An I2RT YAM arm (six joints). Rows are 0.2 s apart.
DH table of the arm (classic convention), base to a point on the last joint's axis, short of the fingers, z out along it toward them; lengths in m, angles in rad. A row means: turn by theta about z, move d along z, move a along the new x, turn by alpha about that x. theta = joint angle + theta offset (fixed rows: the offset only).
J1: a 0.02  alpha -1.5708  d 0.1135  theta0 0
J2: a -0.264  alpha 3.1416  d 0  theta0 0
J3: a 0.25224  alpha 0  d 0  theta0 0.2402
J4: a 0.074  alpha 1.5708  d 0  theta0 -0.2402
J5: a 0  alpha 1.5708  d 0  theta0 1.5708
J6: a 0  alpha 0  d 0.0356  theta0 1.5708
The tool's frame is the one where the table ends.
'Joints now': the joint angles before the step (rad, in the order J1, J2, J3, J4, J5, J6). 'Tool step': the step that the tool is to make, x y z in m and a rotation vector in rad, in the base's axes. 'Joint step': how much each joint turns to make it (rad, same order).
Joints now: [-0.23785, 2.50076, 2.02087, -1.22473, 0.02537, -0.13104]
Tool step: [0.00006, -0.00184, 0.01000, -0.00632, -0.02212, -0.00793]
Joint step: [-0.00381, -0.02098, 0.00304, -0.00114, 0.00038, 0.00420]
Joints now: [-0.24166, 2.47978, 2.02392, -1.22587, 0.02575, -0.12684]
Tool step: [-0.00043, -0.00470, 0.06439, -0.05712, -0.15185, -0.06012]
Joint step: [-0.00878, -0.12663, 0.03323, -0.00041, 0.01679, 0.05188]
